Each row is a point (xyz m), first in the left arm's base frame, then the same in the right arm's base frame.
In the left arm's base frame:
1: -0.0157 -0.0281 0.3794
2: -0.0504 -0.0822 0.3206
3: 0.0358 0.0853 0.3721
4: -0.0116 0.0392 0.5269
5: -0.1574 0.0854 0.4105
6: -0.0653 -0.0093 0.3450
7: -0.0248 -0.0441 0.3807
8: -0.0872 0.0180 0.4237
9: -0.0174 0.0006 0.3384
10: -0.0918 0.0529 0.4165
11: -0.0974 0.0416 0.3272
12: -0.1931 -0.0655 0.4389
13: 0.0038 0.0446 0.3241
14: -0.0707 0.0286 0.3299
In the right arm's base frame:
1: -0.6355 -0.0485 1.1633
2: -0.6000 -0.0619 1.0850
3: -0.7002 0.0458 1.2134
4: -0.7131 -0.1004 1.2960
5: -0.8108 -0.0946 1.1306
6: -0.6722 -0.0481 1.1118
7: -0.6275 -0.0630 1.1554
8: -0.7195 -0.0948 1.1666
9: -0.6534 -0.0099 1.1369
10: -0.7496 -0.0752 1.1662
11: -0.7286 -0.0305 1.0907
12: -0.7102 -0.2113 1.0977
13: -0.6760 0.0343 1.1481
14: -0.7039 -0.0226 1.1055

